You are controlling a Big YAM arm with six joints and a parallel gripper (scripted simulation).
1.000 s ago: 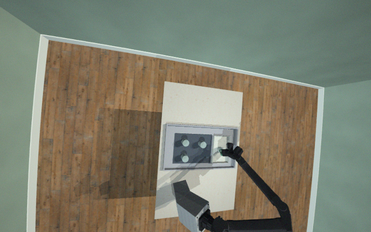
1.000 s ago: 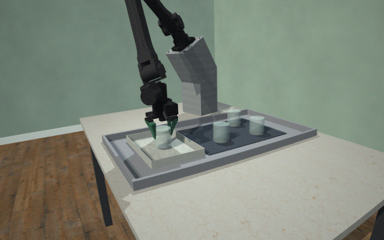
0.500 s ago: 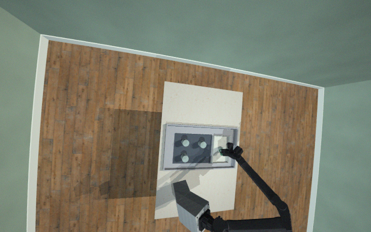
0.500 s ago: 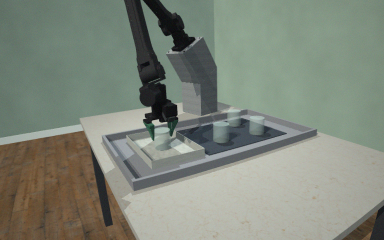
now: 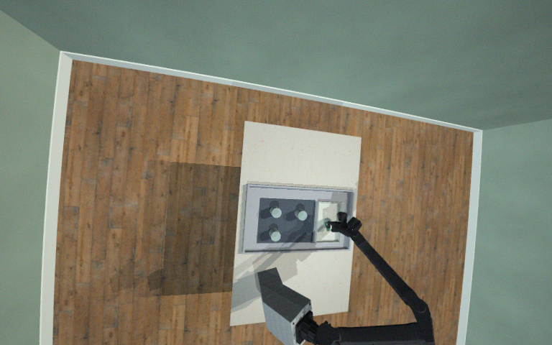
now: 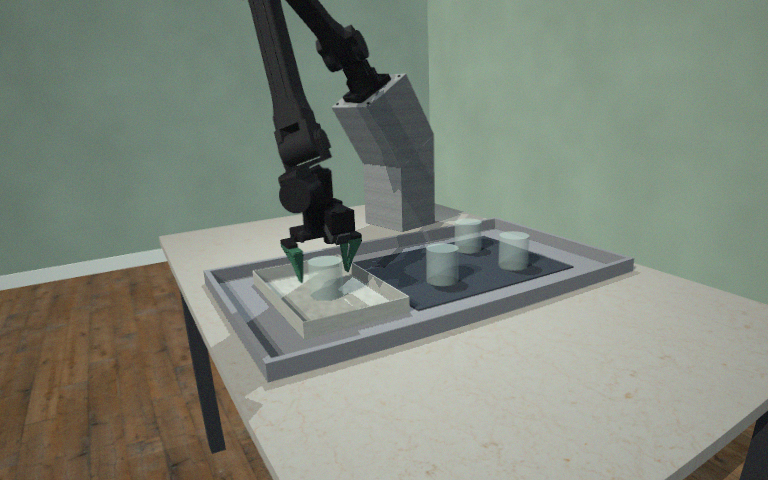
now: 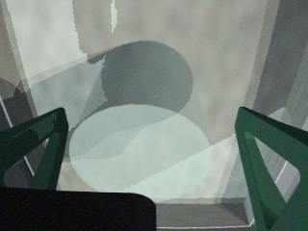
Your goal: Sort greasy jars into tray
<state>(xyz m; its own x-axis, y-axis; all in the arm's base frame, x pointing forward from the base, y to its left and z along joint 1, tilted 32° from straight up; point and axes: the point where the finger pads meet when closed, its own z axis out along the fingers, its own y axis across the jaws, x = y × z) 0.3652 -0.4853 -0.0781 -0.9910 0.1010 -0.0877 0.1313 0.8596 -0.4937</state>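
The pale tray is 40 mm below my hand. Also, from my hand: dark drying mat (310 mm to the left, 50 mm below, 50 mm ahead).
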